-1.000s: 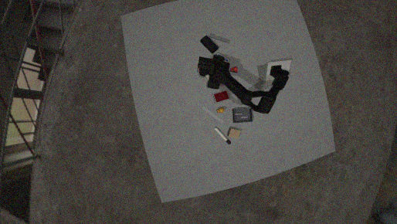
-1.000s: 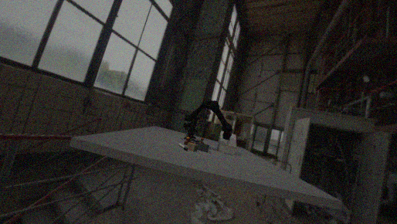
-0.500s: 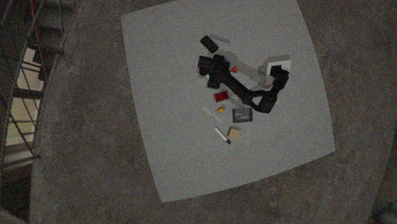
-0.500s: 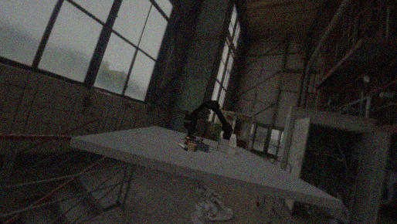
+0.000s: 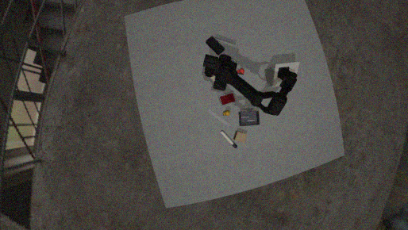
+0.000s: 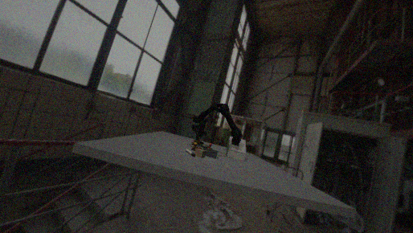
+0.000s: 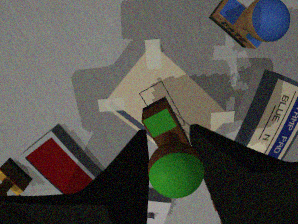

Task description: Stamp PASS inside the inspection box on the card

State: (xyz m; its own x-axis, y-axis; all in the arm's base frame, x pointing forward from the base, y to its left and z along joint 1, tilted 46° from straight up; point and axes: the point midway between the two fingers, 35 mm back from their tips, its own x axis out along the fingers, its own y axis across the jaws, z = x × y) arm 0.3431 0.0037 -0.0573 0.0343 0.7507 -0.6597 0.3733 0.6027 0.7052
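Right now my gripper tip is 60 mm above the cream card and 10 mm past it. From my gripper tip the other things lie so: green-knobbed stamp 10 mm below, 10 mm behind; then blue-knobbed stamp 80 mm to the right, 40 mm below, 30 mm ahead; then blue-and-white box 90 mm to the right, 70 mm behind, 50 mm below.
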